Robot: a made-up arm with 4 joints. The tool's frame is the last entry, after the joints.
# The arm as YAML. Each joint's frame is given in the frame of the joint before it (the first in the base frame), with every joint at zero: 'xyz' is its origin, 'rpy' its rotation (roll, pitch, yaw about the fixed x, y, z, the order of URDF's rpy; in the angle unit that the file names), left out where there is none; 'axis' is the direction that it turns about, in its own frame. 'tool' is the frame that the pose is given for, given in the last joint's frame.
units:
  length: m
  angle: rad
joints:
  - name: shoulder
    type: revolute
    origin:
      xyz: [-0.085, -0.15, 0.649]
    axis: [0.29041, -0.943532, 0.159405]
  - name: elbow
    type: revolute
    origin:
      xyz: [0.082, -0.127, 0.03]
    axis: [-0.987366, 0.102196, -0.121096]
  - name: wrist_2
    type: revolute
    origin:
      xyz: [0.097, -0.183, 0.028]
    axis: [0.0, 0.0, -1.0]
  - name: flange
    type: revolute
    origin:
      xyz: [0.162, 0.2, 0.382]
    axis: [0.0, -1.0, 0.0]
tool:
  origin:
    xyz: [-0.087, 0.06, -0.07]
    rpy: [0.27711, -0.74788, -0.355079]
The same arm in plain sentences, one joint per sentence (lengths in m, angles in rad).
The arm has four revolute joints in a row. What follows holds with every joint at zero, and every direction is one of the base frame's. The first joint sits 0.085 m along -x and 0.15 m along -y and 0.649 m along +z from the base frame's origin and rotates about the direction (0.29041, -0.943532, 0.159405). The second joint sits 0.082 m along +x and 0.127 m along -y and 0.03 m along +z from the first joint and rotates about the direction (-0.987366, 0.102196, -0.121096). The third joint sits 0.097 m along +x and 0.183 m along -y and 0.028 m along +z from the second joint and rotates about -z. The fourth joint sits 0.162 m along +x and 0.2 m along +y and 0.382 m along +z from the third joint and rotates about -y. The tool frame, which is the frame that the pose is given for, sits 0.087 m along -x and 0.06 m along +y and 0.07 m along -z from the fourth joint; its axes are the base frame's turned by roll 0.2771, pitch -0.7479 and yaw -0.3551 rad (as in URDF: about the fixed x, then y, then z).
